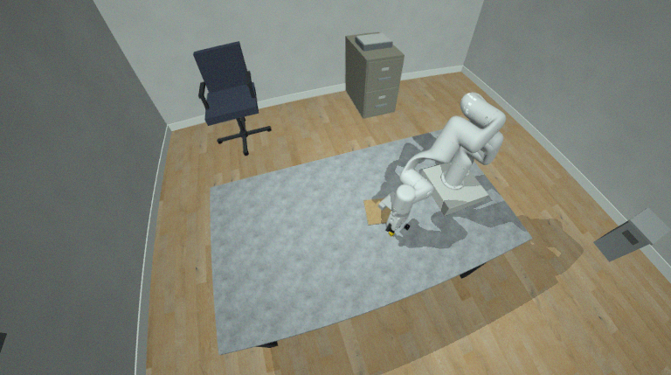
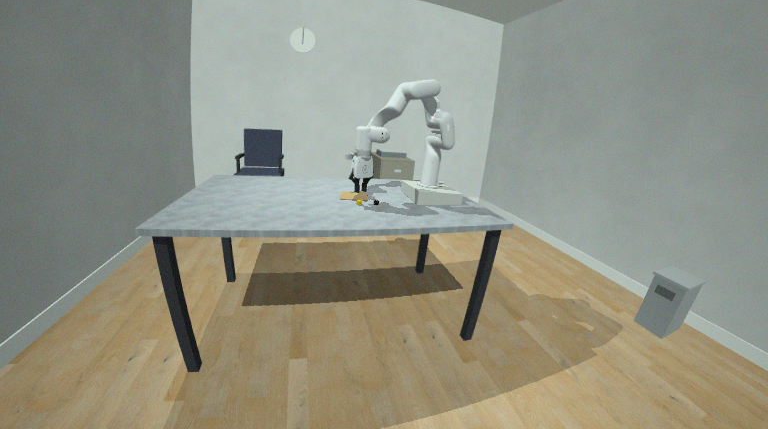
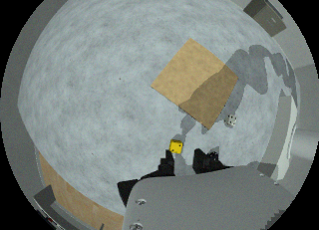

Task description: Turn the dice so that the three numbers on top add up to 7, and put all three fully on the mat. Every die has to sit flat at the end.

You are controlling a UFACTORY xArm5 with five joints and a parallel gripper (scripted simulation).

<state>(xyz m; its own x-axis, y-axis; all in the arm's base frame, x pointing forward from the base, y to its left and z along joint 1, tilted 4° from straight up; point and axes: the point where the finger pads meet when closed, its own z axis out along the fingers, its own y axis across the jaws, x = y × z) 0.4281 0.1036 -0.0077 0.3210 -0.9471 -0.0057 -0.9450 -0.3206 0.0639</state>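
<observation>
My gripper is now 7 cm above the yellow die. The rest, counted from my hand: white die 9 cm behind, 8 cm to the right, 7 cm below; black die 8 cm behind, 7 cm below; tan mat 14 cm to the right, 8 cm below, 1 cm behind.
</observation>
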